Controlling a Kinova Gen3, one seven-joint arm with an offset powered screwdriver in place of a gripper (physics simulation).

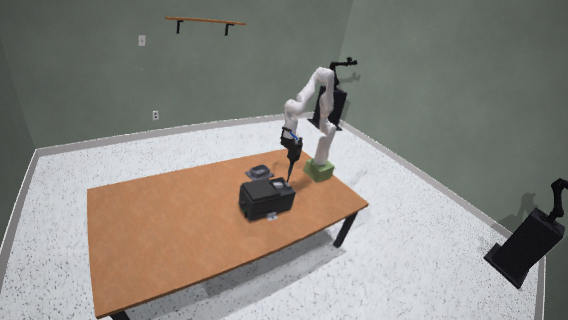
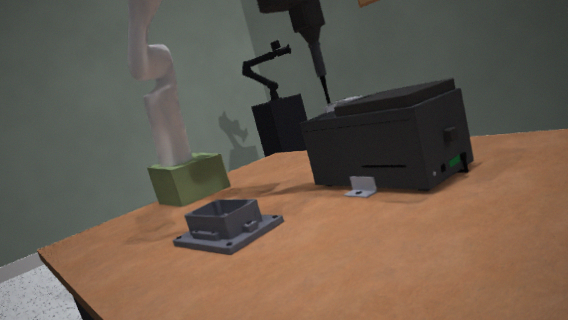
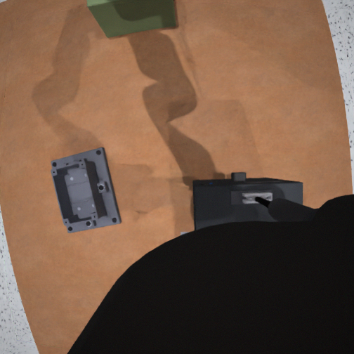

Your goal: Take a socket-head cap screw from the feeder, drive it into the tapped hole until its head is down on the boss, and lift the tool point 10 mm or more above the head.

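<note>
The black screw feeder [image 1: 266, 202] [image 2: 365, 150] [image 3: 215, 202] stands on the table with a pale metal pick-up part [image 2: 346, 103] [image 3: 250, 198] on its top. My screwdriver [image 1: 288, 180] [image 2: 328, 101] [image 3: 258, 199] points down, its thin dark tip at the feeder's pick-up end, at or very slightly above the metal part. Whether a screw is on the tip is too small to tell. The grey open-topped housing [image 1: 260, 171] [image 2: 224, 223] [image 3: 111, 192] lies flat on its flange, apart from the feeder. Small bosses, one [image 2: 250, 226] [image 3: 101, 187] at a side wall, show on it.
The green block [image 1: 319, 170] [image 2: 202, 177] [image 3: 145, 19] carries the arm's base. A small metal bracket [image 1: 272, 216] [image 2: 362, 187] sits at the feeder's foot. The feeder's raised dark lid [image 1: 260, 189] [image 2: 400, 97] is close beside the tool. Black pedestals with small arms stand beyond the table.
</note>
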